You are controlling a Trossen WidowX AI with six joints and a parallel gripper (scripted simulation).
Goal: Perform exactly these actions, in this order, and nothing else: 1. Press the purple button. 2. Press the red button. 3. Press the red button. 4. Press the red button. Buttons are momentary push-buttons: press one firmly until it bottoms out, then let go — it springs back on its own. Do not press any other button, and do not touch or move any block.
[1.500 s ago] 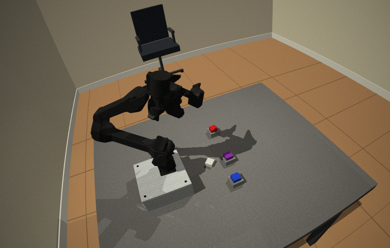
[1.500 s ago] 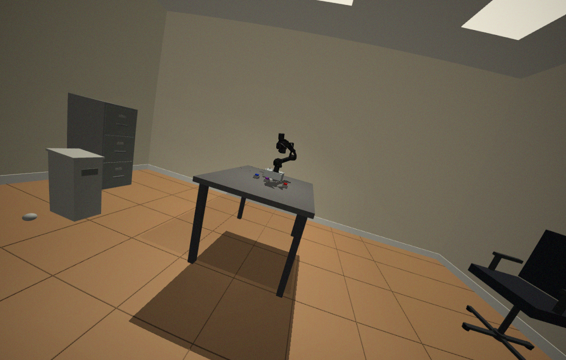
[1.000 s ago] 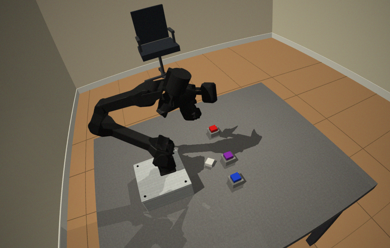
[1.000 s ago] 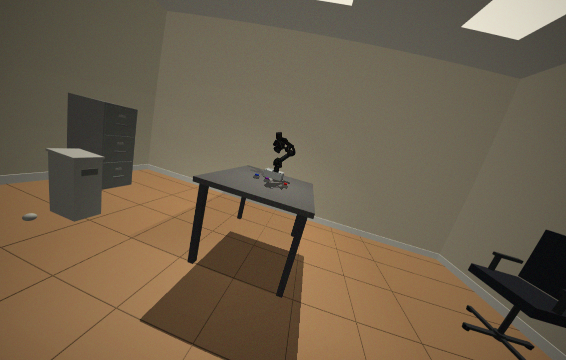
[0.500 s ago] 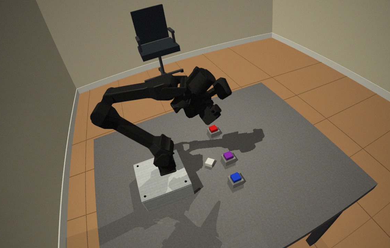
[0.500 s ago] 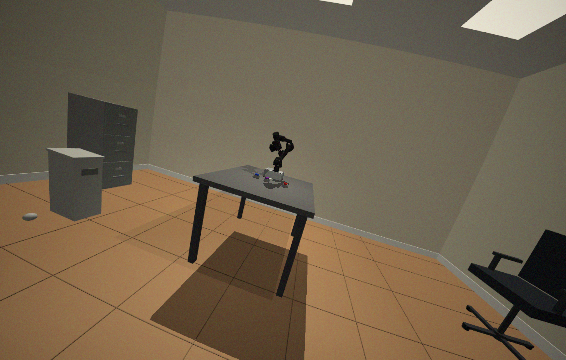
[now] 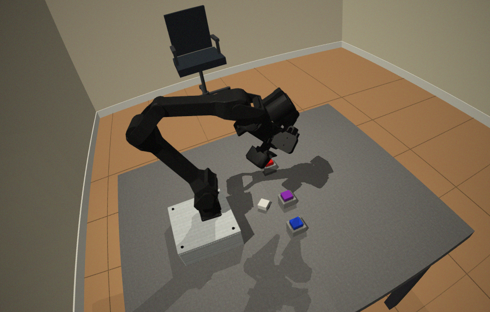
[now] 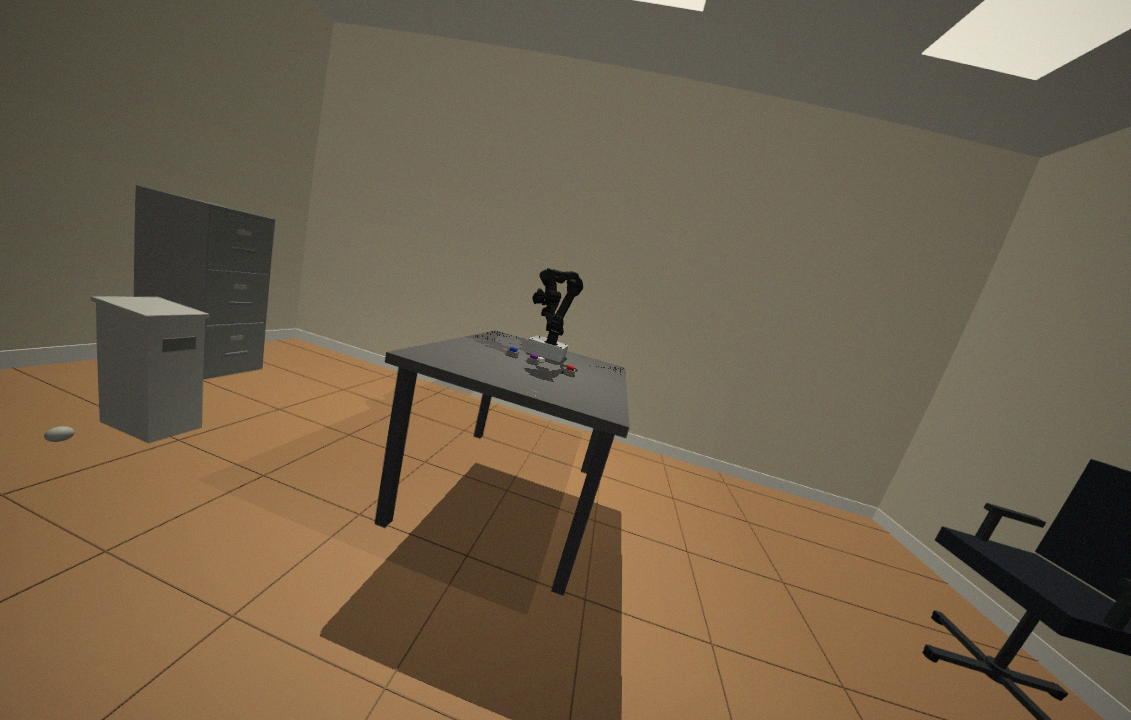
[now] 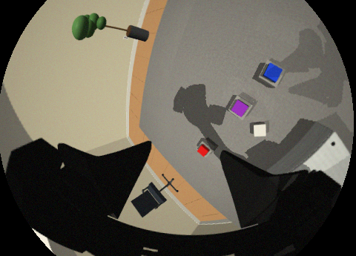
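Now: the purple button 10 mm behind my gripper tip, 40 mm to the right of it and 190 mm below it. Round my gripper tip: white block: 90 mm behind, 30 mm to the right, 220 mm below; red button: 10 mm behind, 150 mm to the left, 190 mm below; blue button: 30 mm behind, 160 mm to the right, 190 mm below.
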